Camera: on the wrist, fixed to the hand. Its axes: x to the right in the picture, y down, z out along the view.
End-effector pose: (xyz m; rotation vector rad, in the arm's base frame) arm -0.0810 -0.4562 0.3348 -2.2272 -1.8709 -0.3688
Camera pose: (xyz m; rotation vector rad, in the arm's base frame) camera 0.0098 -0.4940 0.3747 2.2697 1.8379 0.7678
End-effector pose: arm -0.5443 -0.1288 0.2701 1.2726 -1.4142 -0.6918
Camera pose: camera -0.5346 -0.0864 0.3670 0.9624 -1.1754 -0.9620
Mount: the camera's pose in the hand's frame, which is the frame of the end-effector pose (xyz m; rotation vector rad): -0.0076 0.0960 -0.0447 -0.4222 -0.0087 -0.0343
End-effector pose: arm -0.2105 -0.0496 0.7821 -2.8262 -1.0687 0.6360
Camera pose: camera -0.1382 -0.1232 0.8073 2.5477 1.1324 -0.3773
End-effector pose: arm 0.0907 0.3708 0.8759 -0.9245 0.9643 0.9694
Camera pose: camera -0.0115 0.3552 0.8519 -1.2821 0.7445 1.1705
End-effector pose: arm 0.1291 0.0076 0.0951 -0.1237 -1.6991 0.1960
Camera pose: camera 0.1714 0.1027 0.0742 -0.4066 -1.7299 -0.1912
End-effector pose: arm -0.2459 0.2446 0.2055 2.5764 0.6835 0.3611
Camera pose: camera -0.2294 0.1818 0.2895 2.1629 0.5761 0.4314
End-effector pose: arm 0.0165 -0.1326 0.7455 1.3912 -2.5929 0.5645
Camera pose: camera -0.0608 -0.0612 0.7596 1.2889 -2.4913 -0.0011
